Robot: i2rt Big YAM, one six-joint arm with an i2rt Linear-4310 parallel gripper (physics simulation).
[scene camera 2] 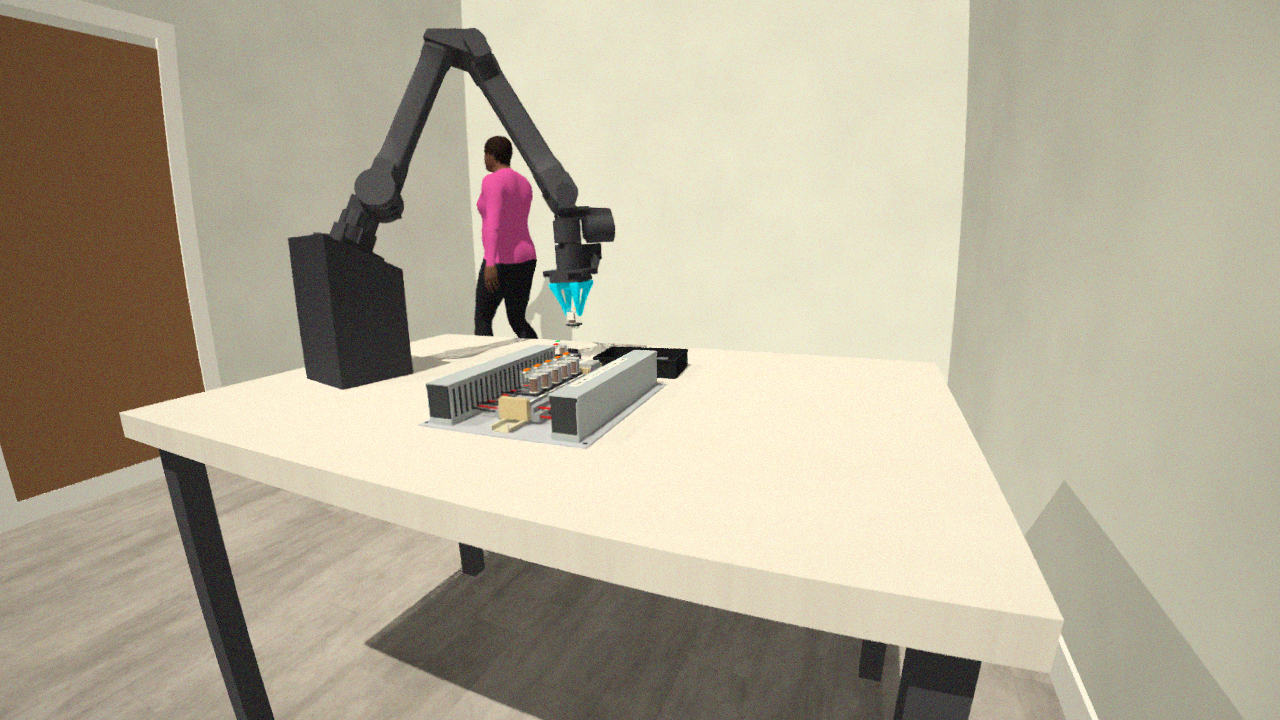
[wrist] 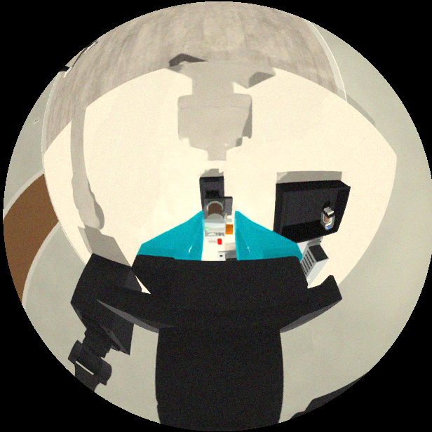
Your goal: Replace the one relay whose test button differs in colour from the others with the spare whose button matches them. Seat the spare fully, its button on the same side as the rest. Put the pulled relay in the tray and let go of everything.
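Frame: origin at the arm's base, x ahead, y left, z up, level; centimetres.
Seen in the pictures: gripper, between the fingertips: [scene camera 2: 573, 315]; arm's base, origin of its link: [scene camera 2: 347, 253].
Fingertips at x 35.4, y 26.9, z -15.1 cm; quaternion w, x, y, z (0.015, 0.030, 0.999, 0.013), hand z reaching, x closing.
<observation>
Offsets run from my fingertips to a thing's middle. "spot": to the spot under its first point. Level surfaces: height alone.
My gripper [scene camera 2: 572, 311] [wrist: 218, 216] is shut on a clear-cased relay {dx +0.0, dy -0.1, dz -0.5 cm} [scene camera 2: 573, 320] [wrist: 215, 220] with an orange button and holds it upright, clear above the table. In the wrist view the button [wrist: 229, 229] is on the right side of the relay. A narrow black holder [wrist: 212, 181] shows partly below and beyond it. A relay [wrist: 328, 218] with a blue button lies in the black tray {spot: dx +25.8, dy -10.6, dz -6.8 cm} [scene camera 2: 673, 363] [wrist: 280, 212]. A row of relays {dx +12.5, dy -31.1, dz -4.9 cm} [scene camera 2: 554, 371] with orange buttons stands in sockets between two grey ducts; details there are too small to tell.
The right grey duct {dx +22.6, dy -31.2, dz -6.4 cm} [scene camera 2: 608, 392] and left grey duct {spot: dx +3.7, dy -46.2, dz -5.8 cm} [scene camera 2: 444, 401] rise beside the relay row on a panel plate {dx +12.5, dy -31.2, dz -9.5 cm} [scene camera 2: 537, 436]. A beige block {dx +12.6, dy -42.3, dz -7.1 cm} [scene camera 2: 513, 408] sits at the panel's near end. A person [scene camera 2: 507, 214] is behind the table {dz -9.7 cm} [scene camera 2: 760, 465].
</observation>
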